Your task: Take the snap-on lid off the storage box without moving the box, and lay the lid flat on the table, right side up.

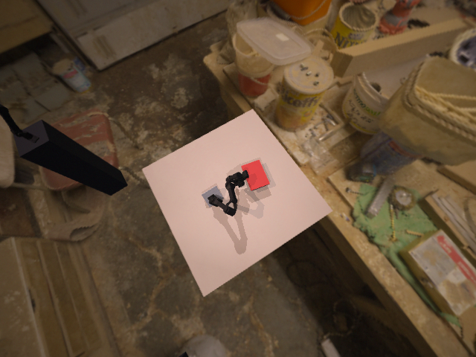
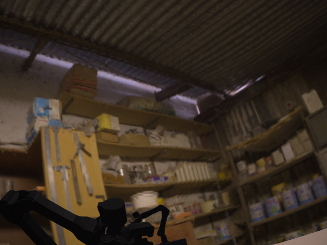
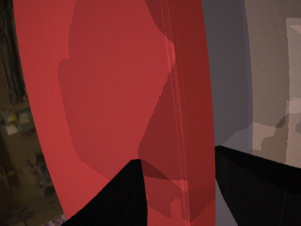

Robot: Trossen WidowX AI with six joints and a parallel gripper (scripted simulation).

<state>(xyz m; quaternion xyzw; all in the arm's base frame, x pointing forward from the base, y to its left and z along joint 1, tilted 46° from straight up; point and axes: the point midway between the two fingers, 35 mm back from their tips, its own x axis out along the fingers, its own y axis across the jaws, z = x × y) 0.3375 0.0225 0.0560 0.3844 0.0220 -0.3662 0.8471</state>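
Right now the red lid is 7 cm ahead of my gripper tip, 2 cm to the right of it and 1 cm above it. Round my gripper tip: storage box (7 cm ahead, 2 cm to the right, 4 cm below).
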